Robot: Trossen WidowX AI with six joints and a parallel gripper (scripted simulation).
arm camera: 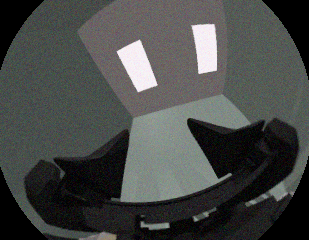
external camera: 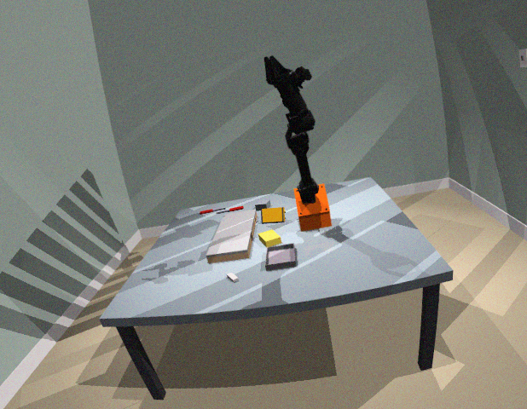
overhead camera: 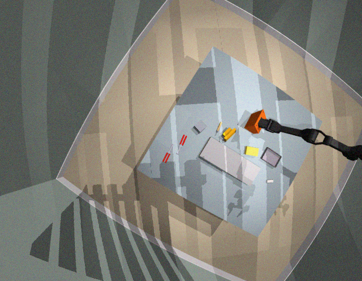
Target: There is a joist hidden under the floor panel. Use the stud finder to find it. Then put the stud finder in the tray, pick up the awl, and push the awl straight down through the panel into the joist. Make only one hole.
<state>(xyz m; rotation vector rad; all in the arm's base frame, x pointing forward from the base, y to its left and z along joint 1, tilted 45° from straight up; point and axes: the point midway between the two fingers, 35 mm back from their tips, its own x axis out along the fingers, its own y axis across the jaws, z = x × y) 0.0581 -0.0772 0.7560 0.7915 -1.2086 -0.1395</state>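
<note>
Now: gripper tip 740 mm above the yellow stud finder, 630 mm to the left of it and 190 mm short of it. The rest, counted from my gripper tip: white piece 760 mm below, 290 mm ahead, 40 mm to the right; yellow block 750 mm below, 350 mm to the right, 180 mm ahead; dark grey tray 750 mm below, 160 mm to the right, 110 mm ahead.
</note>
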